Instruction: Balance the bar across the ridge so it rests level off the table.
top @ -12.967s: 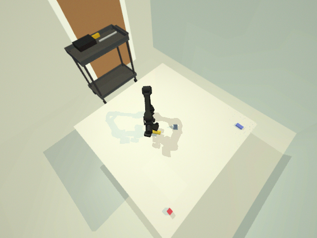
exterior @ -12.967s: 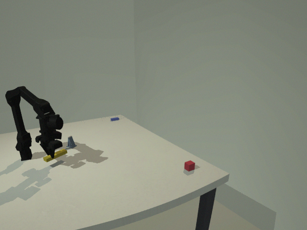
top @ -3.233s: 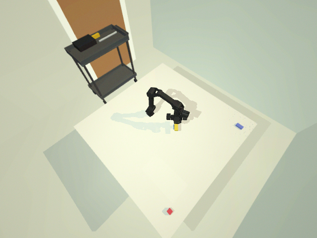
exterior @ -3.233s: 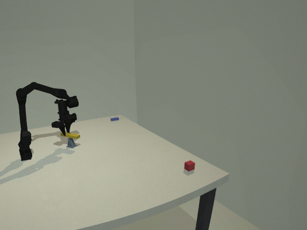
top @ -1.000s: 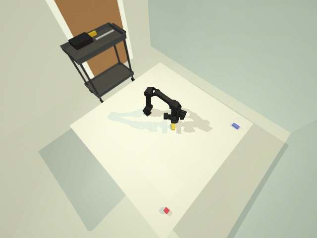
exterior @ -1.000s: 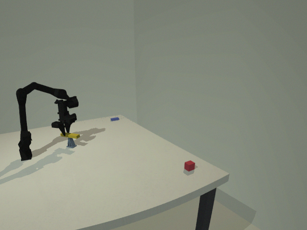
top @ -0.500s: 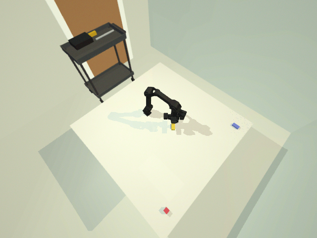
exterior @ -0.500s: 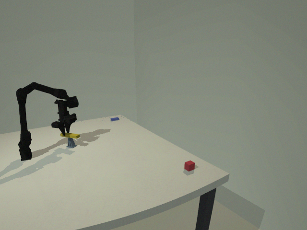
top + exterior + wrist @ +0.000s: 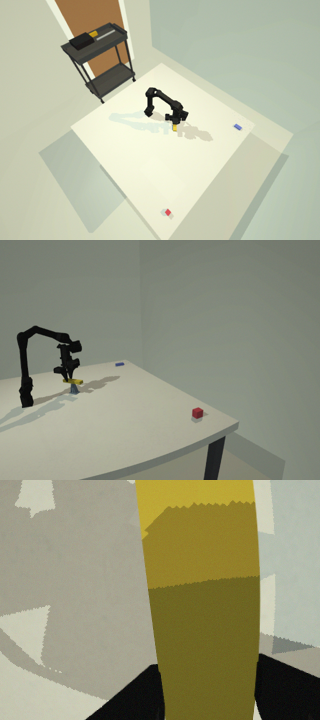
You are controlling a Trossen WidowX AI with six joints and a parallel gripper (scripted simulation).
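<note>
The yellow bar lies 20 mm ahead of my gripper tip and 20 mm to the right of it. Also, from my gripper tip: red cube 460 mm ahead, 580 mm to the right, 50 mm below; blue block 460 mm ahead, 420 mm to the left, 60 mm below.
</note>
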